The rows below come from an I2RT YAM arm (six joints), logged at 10 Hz.
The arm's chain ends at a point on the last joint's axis. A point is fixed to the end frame.
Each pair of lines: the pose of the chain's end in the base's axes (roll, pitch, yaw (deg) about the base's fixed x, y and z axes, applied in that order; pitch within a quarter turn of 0, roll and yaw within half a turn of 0; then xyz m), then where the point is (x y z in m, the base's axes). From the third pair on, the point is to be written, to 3 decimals.
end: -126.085 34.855 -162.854 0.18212 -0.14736 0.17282
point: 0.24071 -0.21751 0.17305
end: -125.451 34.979 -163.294 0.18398 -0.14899 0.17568
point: 0.24157 -0.21995 0.17675
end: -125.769 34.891 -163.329 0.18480 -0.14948 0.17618
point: 0.243 -0.220 0.177
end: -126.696 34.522 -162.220 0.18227 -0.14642 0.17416
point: 0.242 -0.216 0.173
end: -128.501 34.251 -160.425 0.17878 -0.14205 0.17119
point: 0.242 -0.208 0.168
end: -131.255 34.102 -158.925 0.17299 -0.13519 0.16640
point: 0.239 -0.198 0.160
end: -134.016 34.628 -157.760 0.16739 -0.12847 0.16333
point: 0.237 -0.187 0.154
